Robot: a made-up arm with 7 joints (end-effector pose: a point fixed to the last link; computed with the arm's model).
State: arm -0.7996 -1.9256 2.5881 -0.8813 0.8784 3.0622 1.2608
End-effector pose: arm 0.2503 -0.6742 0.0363 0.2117 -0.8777 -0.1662 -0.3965
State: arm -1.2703 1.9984 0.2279 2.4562 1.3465 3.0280 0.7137
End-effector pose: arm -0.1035 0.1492 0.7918 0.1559 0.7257 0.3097 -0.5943
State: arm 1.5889 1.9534 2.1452 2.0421 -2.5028 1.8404 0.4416
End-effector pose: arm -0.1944 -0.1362 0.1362 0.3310 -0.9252 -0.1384 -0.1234
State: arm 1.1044 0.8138 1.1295 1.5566 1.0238 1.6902 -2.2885
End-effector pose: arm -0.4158 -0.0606 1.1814 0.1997 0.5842 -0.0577 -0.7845
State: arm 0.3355 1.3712 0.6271 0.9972 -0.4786 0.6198 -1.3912
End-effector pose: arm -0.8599 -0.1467 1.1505 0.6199 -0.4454 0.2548 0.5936
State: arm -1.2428 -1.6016 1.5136 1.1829 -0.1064 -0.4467 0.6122
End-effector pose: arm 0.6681 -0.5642 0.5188 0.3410 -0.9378 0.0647 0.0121
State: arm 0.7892 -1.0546 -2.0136 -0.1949 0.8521 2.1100 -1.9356
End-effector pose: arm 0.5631 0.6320 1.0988 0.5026 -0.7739 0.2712 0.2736
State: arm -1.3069 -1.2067 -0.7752 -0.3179 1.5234 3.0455 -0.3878
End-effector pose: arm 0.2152 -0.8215 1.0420 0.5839 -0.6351 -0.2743 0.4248
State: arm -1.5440 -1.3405 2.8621 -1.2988 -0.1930 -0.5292 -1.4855
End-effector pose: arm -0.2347 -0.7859 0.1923 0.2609 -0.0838 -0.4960 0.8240
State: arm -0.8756 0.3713 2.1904 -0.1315 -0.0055 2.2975 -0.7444
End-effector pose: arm -0.3510 -0.0024 1.5695 0.1409 0.4112 0.5752 -0.6930
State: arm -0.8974 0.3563 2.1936 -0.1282 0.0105 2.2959 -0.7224
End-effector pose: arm -0.3387 -0.0038 1.5737 0.1456 0.4065 0.5758 -0.6943
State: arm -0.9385 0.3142 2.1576 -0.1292 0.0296 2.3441 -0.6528
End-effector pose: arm -0.3161 -0.0191 1.5769 0.1463 0.4189 0.5945 -0.6706
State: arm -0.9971 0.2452 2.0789 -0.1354 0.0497 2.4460 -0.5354
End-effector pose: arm -0.2870 -0.0496 1.5766 0.1442 0.4578 0.6232 -0.6174
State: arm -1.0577 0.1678 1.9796 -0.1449 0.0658 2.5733 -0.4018
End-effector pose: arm -0.2611 -0.0860 1.5724 0.1428 0.5188 0.6400 -0.5486
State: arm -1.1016 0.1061 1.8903 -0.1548 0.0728 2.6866 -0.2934
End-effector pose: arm -0.2451 -0.1158 1.5669 0.1425 0.5800 0.6366 -0.4878
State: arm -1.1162 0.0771 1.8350 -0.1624 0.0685 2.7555 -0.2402
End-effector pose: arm -0.2400 -0.1300 1.5631 0.1411 0.6184 0.6271 -0.4521
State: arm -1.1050 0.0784 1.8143 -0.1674 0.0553 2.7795 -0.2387
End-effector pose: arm -0.2435 -0.1298 1.5612 0.1376 0.6312 0.6239 -0.4397
